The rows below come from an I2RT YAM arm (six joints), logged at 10 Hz.
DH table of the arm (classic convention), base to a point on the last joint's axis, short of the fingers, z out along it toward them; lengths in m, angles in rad. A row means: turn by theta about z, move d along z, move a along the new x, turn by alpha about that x. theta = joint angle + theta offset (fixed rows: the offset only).
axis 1: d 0.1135; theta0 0; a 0.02; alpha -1.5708
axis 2: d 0; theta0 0; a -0.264; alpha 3.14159
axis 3: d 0; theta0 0.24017; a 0.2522; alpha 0
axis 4: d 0; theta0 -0.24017; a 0.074; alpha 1.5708
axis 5: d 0; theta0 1.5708; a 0; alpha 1.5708
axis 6: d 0.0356; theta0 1.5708; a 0; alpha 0
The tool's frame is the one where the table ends.
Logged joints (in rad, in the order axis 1, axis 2, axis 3, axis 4, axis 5, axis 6), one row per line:
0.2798 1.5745 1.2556 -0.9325 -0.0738 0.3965
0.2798 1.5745 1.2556 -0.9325 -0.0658 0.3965
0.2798 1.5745 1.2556 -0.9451 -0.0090 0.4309
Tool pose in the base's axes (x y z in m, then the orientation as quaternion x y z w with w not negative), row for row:
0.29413 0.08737 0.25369 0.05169 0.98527 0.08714 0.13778
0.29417 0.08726 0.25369 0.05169 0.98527 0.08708 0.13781
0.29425 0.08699 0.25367 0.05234 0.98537 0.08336 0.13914
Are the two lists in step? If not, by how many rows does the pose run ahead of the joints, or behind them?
The pose runs 1 row behind the joints: the pose in row i belongs to the joints in row i - 1.
